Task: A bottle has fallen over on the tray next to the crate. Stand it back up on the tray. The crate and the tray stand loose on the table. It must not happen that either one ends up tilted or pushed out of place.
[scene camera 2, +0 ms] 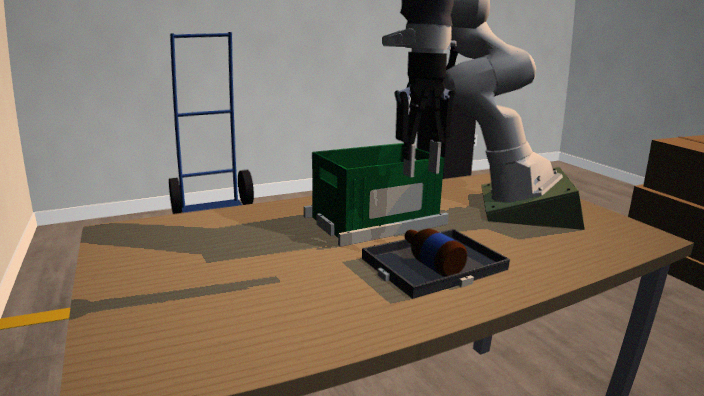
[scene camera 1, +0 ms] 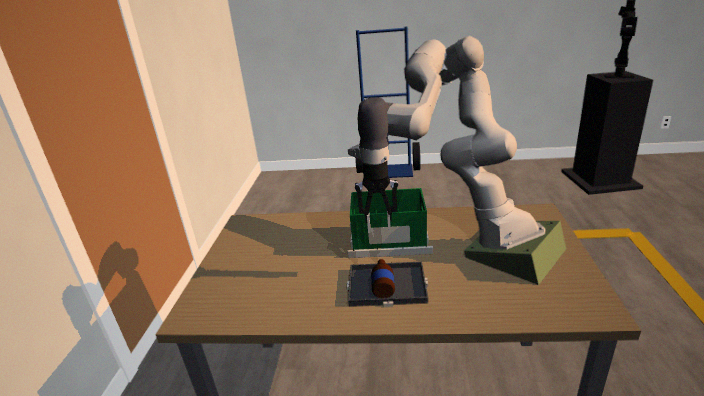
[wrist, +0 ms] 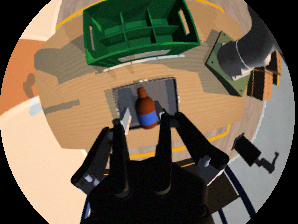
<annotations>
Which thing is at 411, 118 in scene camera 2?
My gripper.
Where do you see a crate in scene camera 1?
408, 226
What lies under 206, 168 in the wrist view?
My gripper.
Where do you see a crate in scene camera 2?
At 364, 196
</annotations>
